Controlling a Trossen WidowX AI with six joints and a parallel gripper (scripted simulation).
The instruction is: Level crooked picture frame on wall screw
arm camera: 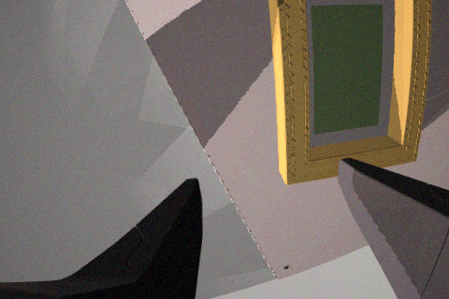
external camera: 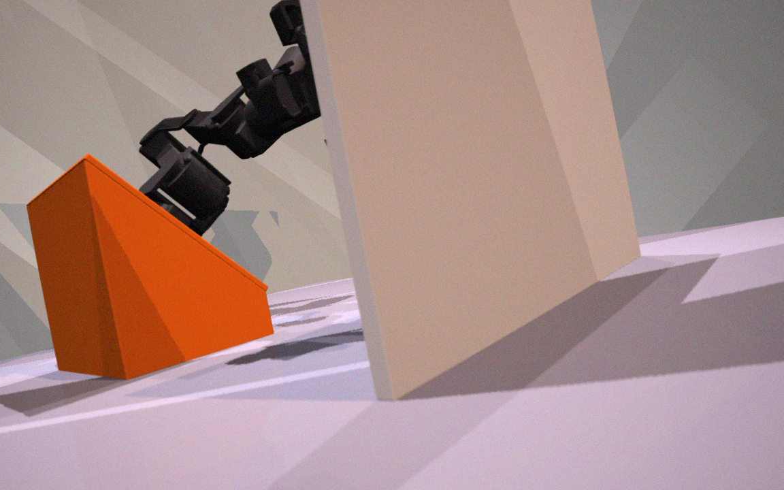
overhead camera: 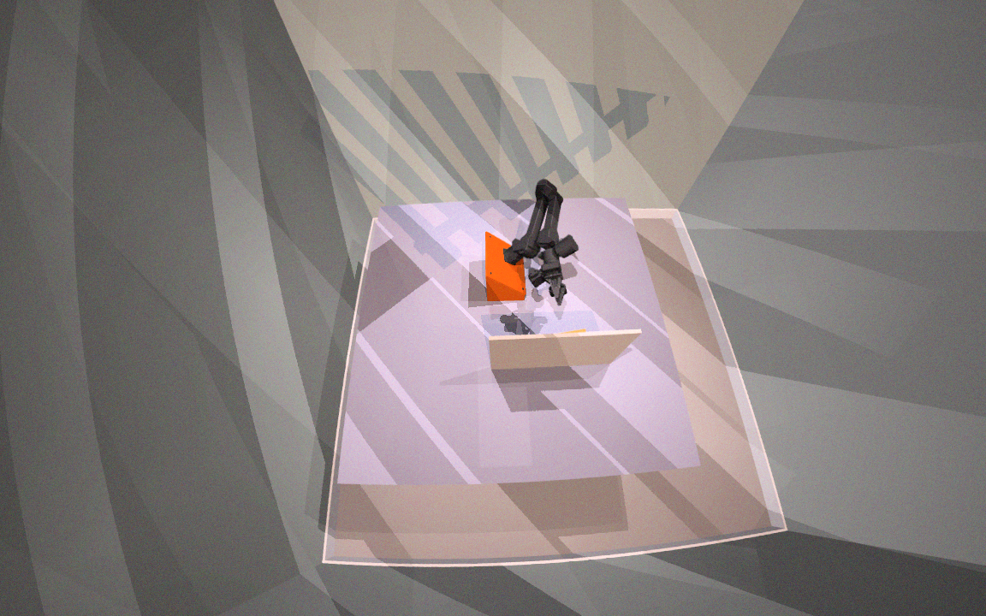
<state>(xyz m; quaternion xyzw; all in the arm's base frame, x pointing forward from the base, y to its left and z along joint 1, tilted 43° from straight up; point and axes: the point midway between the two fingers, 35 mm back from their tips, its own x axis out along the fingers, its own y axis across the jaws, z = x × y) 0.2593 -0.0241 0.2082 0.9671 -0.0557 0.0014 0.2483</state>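
Right now the picture frame is 120 mm ahead of my gripper tip, 10 mm to the left of it and 90 mm below it. The rest, counted from my gripper tip: pale wall board 130 mm ahead, 10 mm to the right, 100 mm below.
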